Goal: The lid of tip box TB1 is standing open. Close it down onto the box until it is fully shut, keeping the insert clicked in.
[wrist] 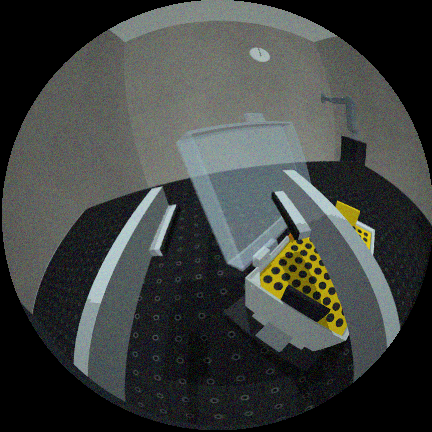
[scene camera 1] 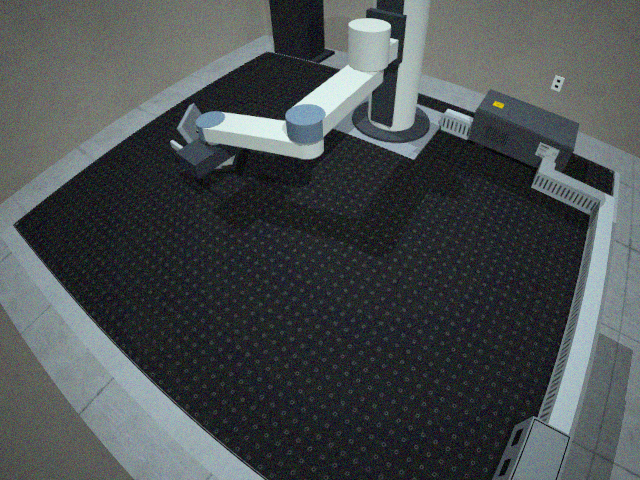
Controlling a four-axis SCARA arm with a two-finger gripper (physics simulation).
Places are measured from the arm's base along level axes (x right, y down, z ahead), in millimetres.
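Pixels of known places: gripper, fingertip midpoint: (wrist: 223,189) (scene camera 1: 185,135); arm's base at its link origin: (scene camera 1: 390,123).
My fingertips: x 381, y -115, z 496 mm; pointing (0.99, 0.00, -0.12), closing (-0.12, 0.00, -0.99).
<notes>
Ahead of a thing's pixels: the offset from my fingertips to its middle. "*": to the spot under its first point. Level surfaces: height alone.
Tip box TB1 @[* dx -65, dy +54, dz -15 mm] (wrist: 272,306) sits on the dark mat, right of centre in the wrist view, partly behind the right finger. Its yellow insert @[dx -47, dy +38, dz -75 mm] (wrist: 295,274) with round black holes lies in the box; a dark bar shows across its near part. The clear, bluish lid @[* dx +19, dy -17, dz -32 mm] (scene camera 1: 188,122) (wrist: 235,165) stands open and steeply upright at the hinge side. In the scene view the arm and hand hide most of the box. My gripper (scene camera 1: 196,157) (wrist: 223,189) is shut with nothing between its fingers; the right finger overlaps the lid and box in the wrist view. Whether it touches the lid cannot be told.
The dark dotted mat @[dy +102 mm] (scene camera 1: 330,320) extends around the box. The arm's column (scene camera 1: 410,77) stands at the back. A dark grey unit @[* dx -773, dy -12, dz -545 mm] (scene camera 1: 522,126) stands back right beside a slotted rail @[* dx -954, dy +64, dz -446 mm] (scene camera 1: 566,191). A grey case @[* dx -1042, dy +27, dz +239 mm] (scene camera 1: 540,449) is at the lower right.
</notes>
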